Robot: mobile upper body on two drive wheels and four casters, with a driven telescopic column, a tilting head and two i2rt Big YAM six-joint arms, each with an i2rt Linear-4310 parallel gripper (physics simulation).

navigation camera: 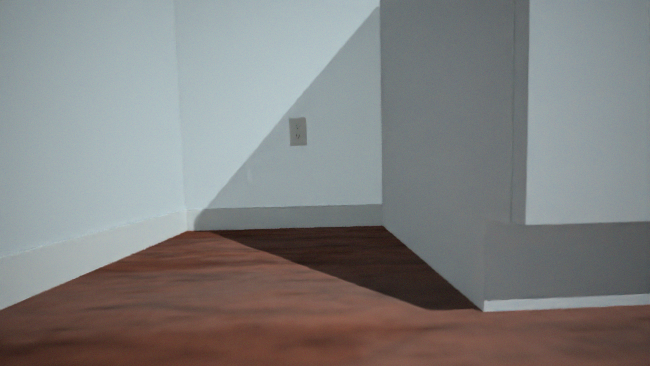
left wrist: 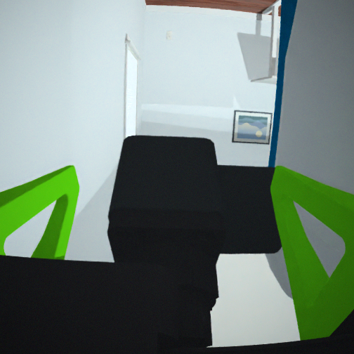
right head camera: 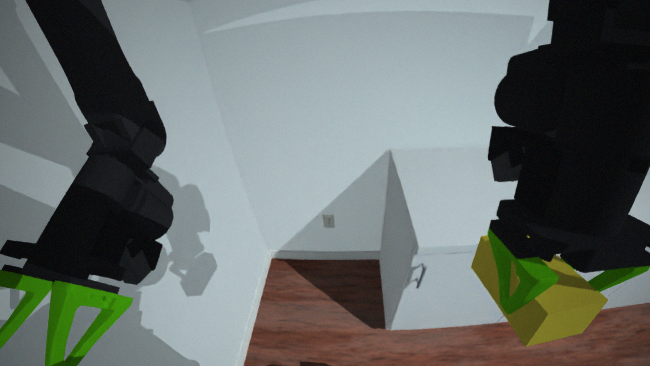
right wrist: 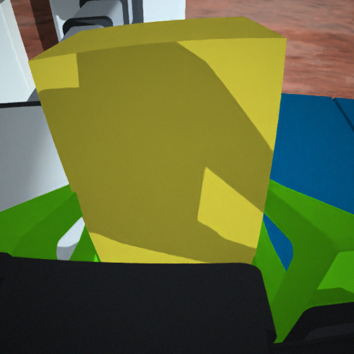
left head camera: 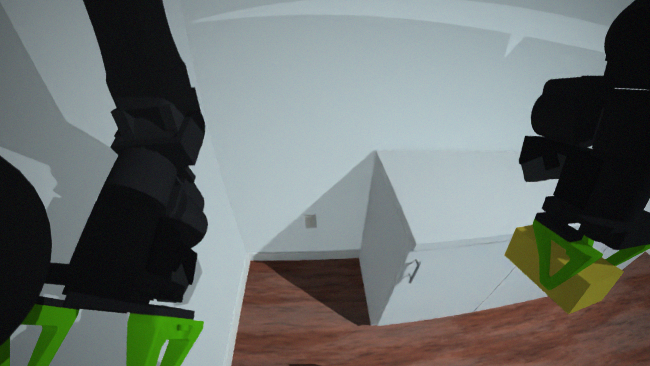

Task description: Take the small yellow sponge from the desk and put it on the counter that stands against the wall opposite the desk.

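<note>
The yellow sponge is held between the green fingers of my right gripper, at the lower right in both head views. My left gripper is open and empty, at the lower left in the head views. The white counter stands against the far wall, right of centre. Its left end and part of its top show; my right arm hides the rest. In the head views the sponge overlaps the counter's front. The desk does not show in the head views.
A wall runs close along the left side. Between it and the counter is a floor recess with an outlet above. A door handle sticks out from the counter's front. A blue surface shows in the right wrist view.
</note>
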